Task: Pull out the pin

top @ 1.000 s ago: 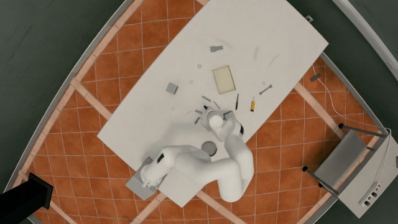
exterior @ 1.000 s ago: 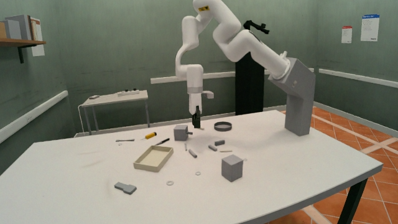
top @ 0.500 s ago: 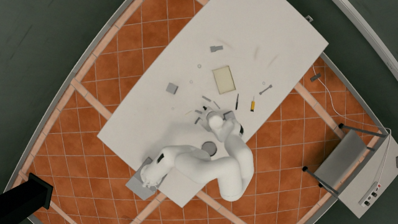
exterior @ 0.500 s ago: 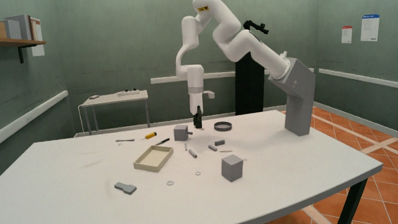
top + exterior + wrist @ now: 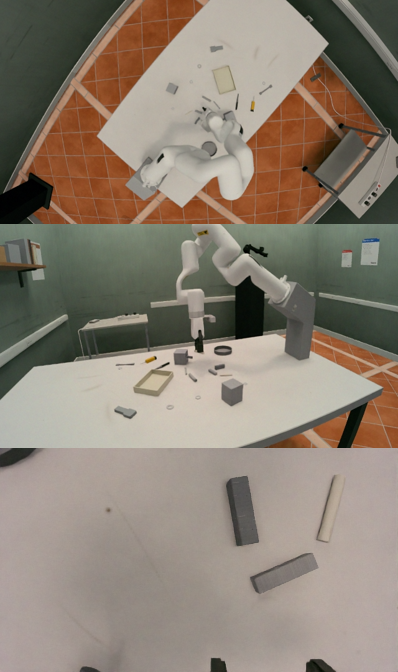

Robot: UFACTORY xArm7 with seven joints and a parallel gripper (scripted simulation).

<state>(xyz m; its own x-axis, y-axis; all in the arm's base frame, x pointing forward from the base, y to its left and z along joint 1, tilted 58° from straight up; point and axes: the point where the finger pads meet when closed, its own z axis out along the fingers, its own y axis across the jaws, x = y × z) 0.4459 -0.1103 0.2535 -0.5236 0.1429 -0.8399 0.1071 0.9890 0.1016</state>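
The short grey pin lies 130 mm to the right of my hand, 90 mm below it and 10 mm ahead of it. The rest, counted from my hand: round dish (250 mm behind, 120 mm to the right, 120 mm below); cream tray (250 mm ahead, 120 mm below, 10 mm to the right); small pale peg (210 mm to the right, 130 mm behind, 120 mm below).
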